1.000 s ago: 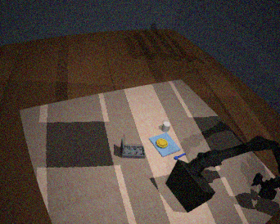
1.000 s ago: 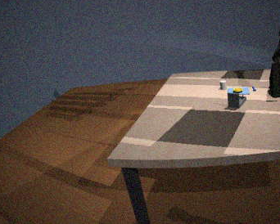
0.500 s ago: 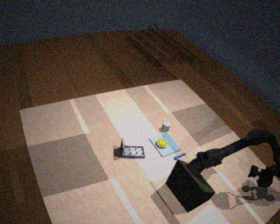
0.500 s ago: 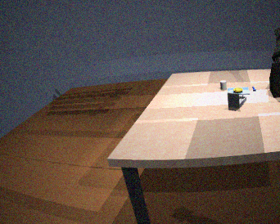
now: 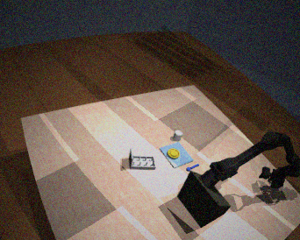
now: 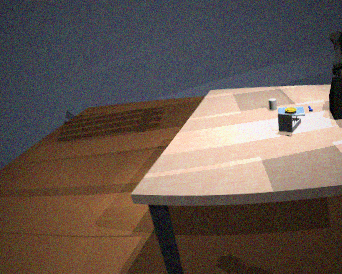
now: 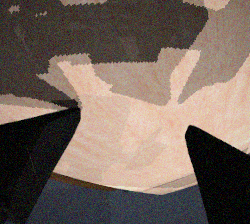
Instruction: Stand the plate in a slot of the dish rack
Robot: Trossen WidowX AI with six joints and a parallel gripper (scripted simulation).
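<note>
Now: gripper tip 350 mm short of the yellow plate and 440 mm to the right of it. The rest, counted from my gripper tip: blue mat (350 mm ahead, 420 mm to the left, 10 mm below); white cup (460 mm ahead, 360 mm to the left, 10 mm above); blue spoon (240 mm ahead, 380 mm to the left, 10 mm below).
</note>
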